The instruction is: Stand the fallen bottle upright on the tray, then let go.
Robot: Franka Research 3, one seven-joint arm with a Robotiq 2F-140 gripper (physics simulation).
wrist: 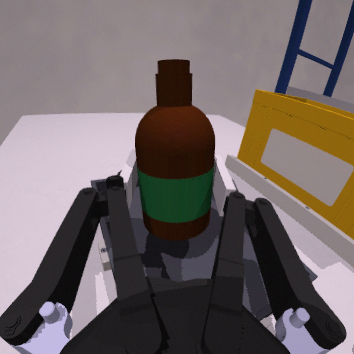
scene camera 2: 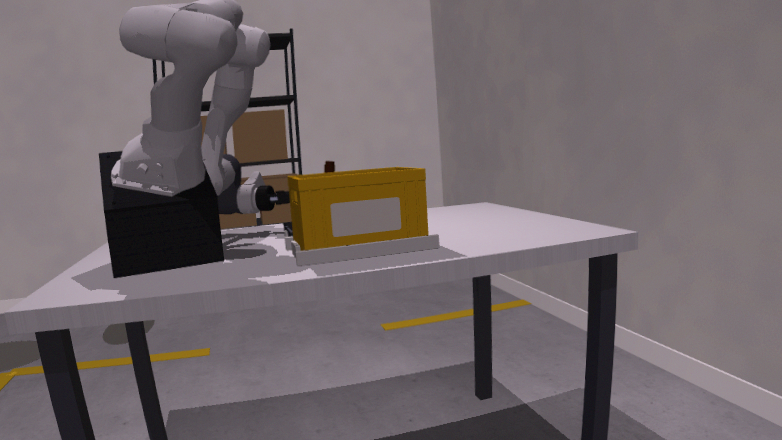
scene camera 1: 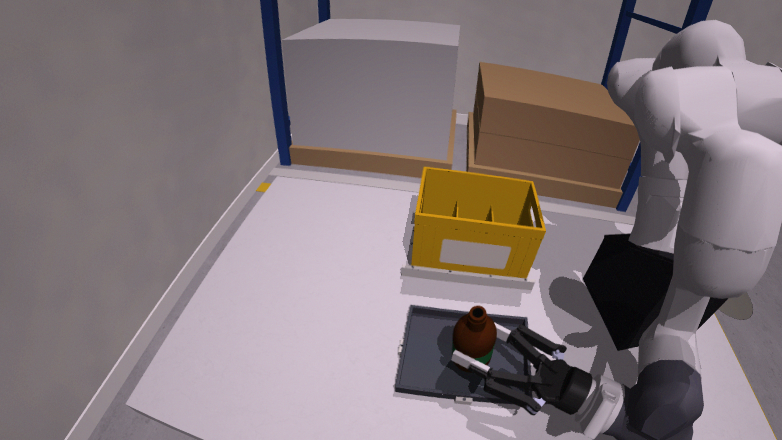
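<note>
The brown bottle [scene camera 1: 474, 334] [wrist: 175, 145] with a green label stands upright over the right part of the dark grey tray [scene camera 1: 421, 350] [wrist: 200, 262]. My gripper [scene camera 1: 481, 346] [wrist: 175, 163] is shut on the bottle, reaching in level from the right in scene camera 1, with a light pad on each side of its body. The base is low over the tray; whether it touches cannot be told. In scene camera 2, the tip of the bottle's neck [scene camera 2: 329, 166] shows above the crate, which hides the rest of the bottle, the fingertips and the tray.
A yellow crate [scene camera 1: 426, 240] [scene camera 2: 311, 213] [wrist: 252, 140] stands on a light base behind the tray in scene camera 1. The black robot mount [scene camera 1: 628, 290] [scene camera 2: 164, 235] is to the right there. Large grey and brown boxes stand beyond the table.
</note>
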